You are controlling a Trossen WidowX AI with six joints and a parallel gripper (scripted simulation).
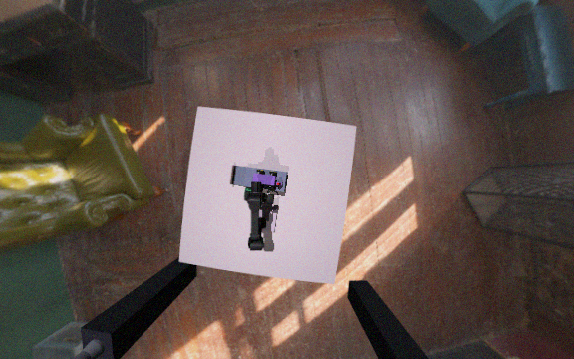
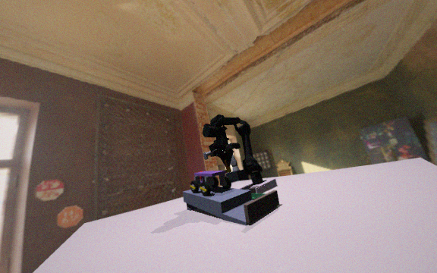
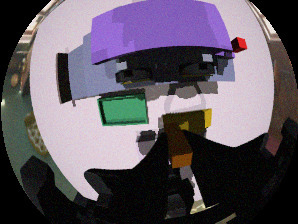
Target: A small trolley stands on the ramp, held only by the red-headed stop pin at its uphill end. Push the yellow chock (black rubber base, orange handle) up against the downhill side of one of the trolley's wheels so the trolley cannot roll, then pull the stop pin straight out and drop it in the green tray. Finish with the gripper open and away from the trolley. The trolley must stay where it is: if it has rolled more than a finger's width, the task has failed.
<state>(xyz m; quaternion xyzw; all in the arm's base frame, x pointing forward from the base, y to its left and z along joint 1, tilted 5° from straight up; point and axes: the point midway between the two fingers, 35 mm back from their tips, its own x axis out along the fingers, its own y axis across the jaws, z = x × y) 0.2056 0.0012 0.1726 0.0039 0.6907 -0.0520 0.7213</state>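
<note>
My gripper tip is now 120 mm to the left of the red stop pin, 90 mm short of it and 30 mm above it. The rest, counted from my gripper tip: yellow chock: 20 mm to the right, 10 mm below; then purple-topped trolley: 120 mm ahead, 50 mm below, 20 mm to the right; then green tray: 170 mm below, 90 mm to the left.
</note>
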